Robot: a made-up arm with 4 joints.
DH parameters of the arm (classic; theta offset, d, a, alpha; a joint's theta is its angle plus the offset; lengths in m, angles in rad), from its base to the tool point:
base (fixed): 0 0.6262 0.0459 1.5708
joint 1: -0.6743 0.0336 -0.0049 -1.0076
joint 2: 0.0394 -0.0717 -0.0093 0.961
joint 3: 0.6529 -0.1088 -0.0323 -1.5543
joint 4: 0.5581 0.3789 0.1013 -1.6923
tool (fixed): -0.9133 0.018 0 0
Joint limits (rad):
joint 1: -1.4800..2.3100
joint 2: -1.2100..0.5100
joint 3: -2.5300..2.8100
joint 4: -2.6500..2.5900
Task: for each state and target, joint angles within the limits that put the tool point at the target. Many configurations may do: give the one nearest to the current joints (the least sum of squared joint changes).
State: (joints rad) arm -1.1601 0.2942 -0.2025 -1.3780
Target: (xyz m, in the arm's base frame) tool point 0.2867 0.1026 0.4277
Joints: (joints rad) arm -1.4598 0.1544 -0.7648 -1.0623
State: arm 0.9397 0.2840 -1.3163 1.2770
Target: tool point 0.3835 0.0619 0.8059
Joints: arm 0.6705 -0.5426 -1.5505 1.7810
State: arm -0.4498 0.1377 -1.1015 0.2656
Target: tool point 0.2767 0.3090 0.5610
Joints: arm -0.4048 0.4196 -1.7115 0.4682
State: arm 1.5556 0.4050 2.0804 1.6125
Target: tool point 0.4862 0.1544 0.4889
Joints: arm 1.8926 0.4441 2.1807 1.7486
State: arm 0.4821 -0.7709 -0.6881 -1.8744
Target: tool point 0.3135 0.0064 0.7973
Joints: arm 0.0440 -0.7219 -0.5599 -1.8091
